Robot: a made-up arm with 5 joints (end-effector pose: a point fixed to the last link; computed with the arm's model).
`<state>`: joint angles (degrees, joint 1 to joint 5).
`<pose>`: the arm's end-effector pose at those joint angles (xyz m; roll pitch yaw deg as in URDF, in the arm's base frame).
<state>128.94 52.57 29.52 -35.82 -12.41</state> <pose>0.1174 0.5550 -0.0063 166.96 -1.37 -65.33</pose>
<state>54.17 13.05 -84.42 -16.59 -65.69</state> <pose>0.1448 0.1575 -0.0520 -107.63 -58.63 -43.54</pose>
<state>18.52 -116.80 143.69 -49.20 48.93</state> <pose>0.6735 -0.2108 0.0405 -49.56 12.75 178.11</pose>
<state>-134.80 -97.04 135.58 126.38 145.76</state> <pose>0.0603 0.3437 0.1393 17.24 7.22 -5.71</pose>
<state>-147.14 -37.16 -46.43 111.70 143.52</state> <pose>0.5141 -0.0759 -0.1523 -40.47 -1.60 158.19</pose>
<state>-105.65 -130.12 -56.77 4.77 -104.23</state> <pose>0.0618 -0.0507 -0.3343 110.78 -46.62 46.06</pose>
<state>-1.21 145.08 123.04 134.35 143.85</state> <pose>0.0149 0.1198 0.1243 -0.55 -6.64 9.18</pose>
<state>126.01 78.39 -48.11 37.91 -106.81</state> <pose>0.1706 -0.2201 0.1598 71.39 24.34 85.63</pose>
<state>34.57 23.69 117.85 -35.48 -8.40</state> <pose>0.6467 -0.1460 0.4610 46.91 22.44 165.20</pose>
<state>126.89 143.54 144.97 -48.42 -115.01</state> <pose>0.6775 -0.0044 0.0617 155.43 13.39 -179.90</pose>
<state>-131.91 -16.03 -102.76 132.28 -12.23</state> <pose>0.5791 0.2017 -0.2866 -172.49 -25.79 -129.52</pose>
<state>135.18 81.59 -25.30 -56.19 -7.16</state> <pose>-0.0299 0.2438 -0.1391 140.17 -17.90 -25.60</pose>
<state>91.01 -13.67 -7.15 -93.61 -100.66</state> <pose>0.2323 0.0395 0.5775 -116.03 76.86 74.24</pose>
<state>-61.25 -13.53 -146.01 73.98 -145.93</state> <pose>0.6891 -0.2326 -0.2409 143.62 -38.32 167.58</pose>
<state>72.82 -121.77 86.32 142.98 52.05</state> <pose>0.0391 -0.0892 0.2518 84.31 39.05 -44.95</pose>
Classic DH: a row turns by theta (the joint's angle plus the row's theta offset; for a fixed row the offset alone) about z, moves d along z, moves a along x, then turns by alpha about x. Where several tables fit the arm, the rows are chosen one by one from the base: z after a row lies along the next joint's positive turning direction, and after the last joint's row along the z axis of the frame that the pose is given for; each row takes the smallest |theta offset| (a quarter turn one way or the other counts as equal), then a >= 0, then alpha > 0; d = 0 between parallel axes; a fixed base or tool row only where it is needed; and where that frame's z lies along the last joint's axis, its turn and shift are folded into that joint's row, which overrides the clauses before.
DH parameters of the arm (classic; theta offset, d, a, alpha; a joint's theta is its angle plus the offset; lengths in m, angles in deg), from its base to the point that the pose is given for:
base (fixed): -90 0.0466 0 90
joint 1: 13.11 0 0.1221 0
joint 2: -13.11 -0.3029 0.1124 -90
joint 3: 78.58 0 -0.1101 180
joint 4: 78.58 -0.1056 0.0641 90
joint 5: 0 -0.3203 -0.0037 90
tool (fixed): 90 0.0113 0 0

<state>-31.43 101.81 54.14 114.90 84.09</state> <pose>0.0001 0.0068 -0.0072 30.21 -55.28 -30.96</pose>
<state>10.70 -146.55 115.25 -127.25 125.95</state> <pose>0.4102 -0.2542 0.0921 -29.91 38.16 125.96</pose>
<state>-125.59 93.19 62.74 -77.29 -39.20</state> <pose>0.5143 -0.3195 -0.1660 -65.14 -20.13 144.71</pose>
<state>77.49 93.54 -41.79 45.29 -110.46</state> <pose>0.1659 -0.2727 0.0260 70.00 -8.96 87.04</pose>
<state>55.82 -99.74 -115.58 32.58 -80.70</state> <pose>0.6136 0.0202 0.3664 -119.99 21.47 -155.90</pose>
